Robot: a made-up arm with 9 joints. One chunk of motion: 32 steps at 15 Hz.
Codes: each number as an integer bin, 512 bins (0 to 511) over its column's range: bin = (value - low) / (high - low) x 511, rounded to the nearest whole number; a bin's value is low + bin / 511 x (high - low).
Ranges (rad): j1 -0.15..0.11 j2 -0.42..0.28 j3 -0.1..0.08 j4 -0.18..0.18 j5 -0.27..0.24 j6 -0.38..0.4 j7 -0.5..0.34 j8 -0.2..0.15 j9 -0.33..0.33
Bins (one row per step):
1: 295 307 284 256 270 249 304 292 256
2: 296 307 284 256 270 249 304 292 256
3: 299 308 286 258 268 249 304 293 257
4: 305 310 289 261 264 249 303 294 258
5: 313 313 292 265 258 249 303 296 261
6: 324 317 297 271 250 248 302 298 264
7: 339 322 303 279 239 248 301 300 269
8: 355 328 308 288 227 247 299 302 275
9: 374 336 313 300 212 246 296 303 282
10: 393 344 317 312 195 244 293 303 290
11: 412 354 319 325 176 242 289 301 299
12: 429 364 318 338 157 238 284 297 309
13: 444 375 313 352 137 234 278 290 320
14: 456 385 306 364 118 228 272 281 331
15: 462 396 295 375 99 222 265 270 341
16: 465 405 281 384 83 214 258 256 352
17: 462 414 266 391 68 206 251 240 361
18: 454 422 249 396 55 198 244 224 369
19: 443 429 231 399 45 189 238 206 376
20: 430 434 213 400 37 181 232 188 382
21: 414 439 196 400 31 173 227 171 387
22: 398 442 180 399 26 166 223 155 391
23: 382 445 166 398 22 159 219 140 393
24: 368 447 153 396 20 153 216 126 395
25: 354 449 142 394 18 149 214 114 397
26: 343 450 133 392 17 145 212 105 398
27: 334 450 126 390 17 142 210 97 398
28: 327 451 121 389 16 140 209 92 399
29: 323 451 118 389 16 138 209 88 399
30: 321 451 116 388 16 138 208 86 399
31: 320 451 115 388 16 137 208 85 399
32: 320 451 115 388 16 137 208 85 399
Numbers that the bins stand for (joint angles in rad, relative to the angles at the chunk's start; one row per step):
1: 0.0001 0.0005 0.0000 0.0004 -0.0005 0.0001 -0.0003 0.0000 0.0006
2: 0.0006 0.0005 0.0000 0.0004 -0.0005 0.0001 -0.0003 0.0000 0.0006
3: 0.0021 0.0019 0.0007 0.0018 -0.0025 0.0001 -0.0003 0.0007 0.0019
4: 0.0052 0.0047 0.0018 0.0039 -0.0065 0.0001 -0.0019 0.0014 0.0032
5: 0.0093 0.0088 0.0029 0.0067 -0.0125 0.0001 -0.0019 0.0027 0.0071
6: 0.0149 0.0142 0.0046 0.0109 -0.0205 -0.0014 -0.0036 0.0041 0.0110
7: 0.0225 0.0211 0.0067 0.0166 -0.0315 -0.0014 -0.0052 0.0055 0.0174
8: 0.0306 0.0293 0.0085 0.0229 -0.0434 -0.0030 -0.0085 0.0068 0.0252
9: 0.0403 0.0403 0.0103 0.0314 -0.0584 -0.0045 -0.0134 0.0075 0.0342
10: 0.0500 0.0512 0.0117 0.0398 -0.0754 -0.0076 -0.0184 0.0075 0.0446
11: 0.0596 0.0649 0.0124 0.0490 -0.0943 -0.0106 -0.0249 0.0062 0.0562
12: 0.0683 0.0786 0.0120 0.0581 -0.1133 -0.0167 -0.0332 0.0034 0.0691
13: 0.0759 0.0937 0.0103 0.0680 -0.1333 -0.0228 -0.0430 -0.0014 0.0833
14: 0.0820 0.1074 0.0078 0.0764 -0.1522 -0.0320 -0.0529 -0.0075 0.0975
15: 0.0851 0.1225 0.0039 0.0842 -0.1712 -0.0411 -0.0644 -0.0151 0.1104
16: 0.0866 0.1348 -0.0010 0.0905 -0.1872 -0.0533 -0.0759 -0.0247 0.1246
17: 0.0851 0.1471 -0.0063 0.0955 -0.2021 -0.0656 -0.0874 -0.0356 0.1363
18: 0.0810 0.1581 -0.0123 0.0990 -0.2151 -0.0778 -0.0989 -0.0466 0.1466
19: 0.0754 0.1677 -0.0186 0.1011 -0.2251 -0.0915 -0.1088 -0.0589 0.1556
20: 0.0688 0.1745 -0.0250 0.1018 -0.2331 -0.1037 -0.1186 -0.0712 0.1634
21: 0.0606 0.1814 -0.0310 0.1018 -0.2391 -0.1159 -0.1268 -0.0829 0.1698
22: 0.0525 0.1855 -0.0366 0.1011 -0.2441 -0.1266 -0.1334 -0.0938 0.1750
23: 0.0444 0.1896 -0.0415 0.1004 -0.2480 -0.1373 -0.1400 -0.1041 0.1776
24: 0.0372 0.1923 -0.0461 0.0990 -0.2500 -0.1465 -0.1449 -0.1137 0.1802
25: 0.0301 0.1951 -0.0500 0.0976 -0.2520 -0.1526 -0.1482 -0.1219 0.1828
26: 0.0245 0.1964 -0.0532 0.0962 -0.2530 -0.1587 -0.1515 -0.1281 0.1841
27: 0.0199 0.1964 -0.0556 0.0948 -0.2530 -0.1632 -0.1548 -0.1336 0.1841
28: 0.0164 0.1978 -0.0574 0.0941 -0.2540 -0.1663 -0.1564 -0.1370 0.1853
29: 0.0143 0.1978 -0.0584 0.0941 -0.2540 -0.1694 -0.1564 -0.1397 0.1853
30: 0.0133 0.1978 -0.0591 0.0933 -0.2540 -0.1694 -0.1581 -0.1411 0.1853
31: 0.0128 0.1978 -0.0595 0.0933 -0.2540 -0.1709 -0.1581 -0.1418 0.1853
32: 0.0128 0.1978 -0.0595 0.0933 -0.2540 -0.1709 -0.1581 -0.1418 0.1853

